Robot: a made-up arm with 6 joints.
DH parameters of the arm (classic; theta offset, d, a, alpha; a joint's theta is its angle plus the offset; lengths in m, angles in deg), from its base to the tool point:
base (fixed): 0 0 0 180
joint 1: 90 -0.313 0.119 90
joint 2: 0 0.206 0.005 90
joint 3: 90 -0.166 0.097 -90
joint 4: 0 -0.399 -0.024 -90
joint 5: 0 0.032 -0.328 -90
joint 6: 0 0.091 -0.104 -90
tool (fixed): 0 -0.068 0 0
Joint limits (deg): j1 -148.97..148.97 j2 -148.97..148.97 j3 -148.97..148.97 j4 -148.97..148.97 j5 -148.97..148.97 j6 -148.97..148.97
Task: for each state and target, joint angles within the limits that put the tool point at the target. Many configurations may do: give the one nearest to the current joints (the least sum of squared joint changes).
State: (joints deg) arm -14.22 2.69 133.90 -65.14 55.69 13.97
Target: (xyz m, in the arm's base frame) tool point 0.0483 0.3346 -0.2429
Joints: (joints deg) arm -35.04 7.40 142.62 -81.73 33.07 14.31
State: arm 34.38 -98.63 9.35 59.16 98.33 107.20
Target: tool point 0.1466 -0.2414 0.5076
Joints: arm 18.47 -102.86 15.79 70.06 93.01 110.57
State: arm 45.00 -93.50 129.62 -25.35 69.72 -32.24
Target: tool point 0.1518 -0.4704 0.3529
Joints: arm 18.72 -78.54 138.05 -18.27 73.12 -37.08
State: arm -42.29 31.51 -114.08 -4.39 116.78 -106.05
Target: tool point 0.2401 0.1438 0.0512
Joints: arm -73.14 48.31 -85.73 10.47 124.51 -86.74
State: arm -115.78 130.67 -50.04 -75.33 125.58 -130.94
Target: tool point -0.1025 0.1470 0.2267
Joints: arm -128.77 132.57 -42.32 -63.99 133.25 -134.21
